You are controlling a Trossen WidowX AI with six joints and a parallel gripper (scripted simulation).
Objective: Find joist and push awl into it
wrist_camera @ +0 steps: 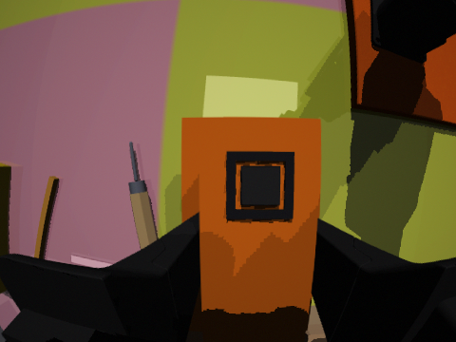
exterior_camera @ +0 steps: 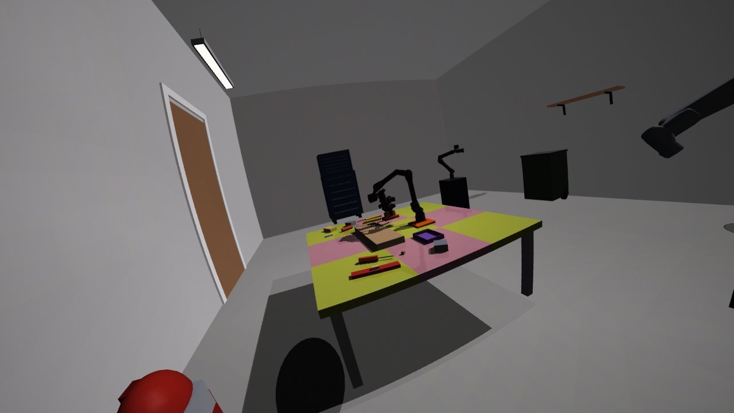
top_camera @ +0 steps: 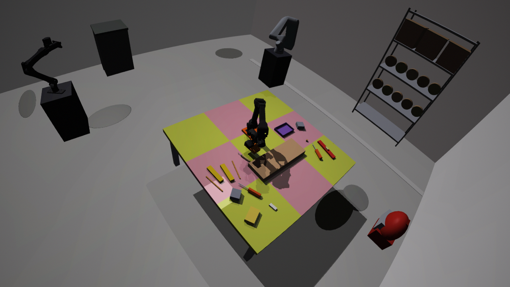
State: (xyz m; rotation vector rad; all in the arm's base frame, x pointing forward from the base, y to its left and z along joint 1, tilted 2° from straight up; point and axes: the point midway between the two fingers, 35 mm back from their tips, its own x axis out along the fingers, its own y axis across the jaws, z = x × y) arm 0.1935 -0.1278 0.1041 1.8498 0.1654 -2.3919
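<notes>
The awl is 2 cm ahead of my gripper tip, 9 cm to the right of it and 7 cm below it. The rest, counted from my gripper tip: white piece: 51 cm ahead, 15 cm to the right, 8 cm below; orange stud finder: 2 cm above; purple tray: 7 cm behind, 45 cm to the left, 7 cm below.
</notes>
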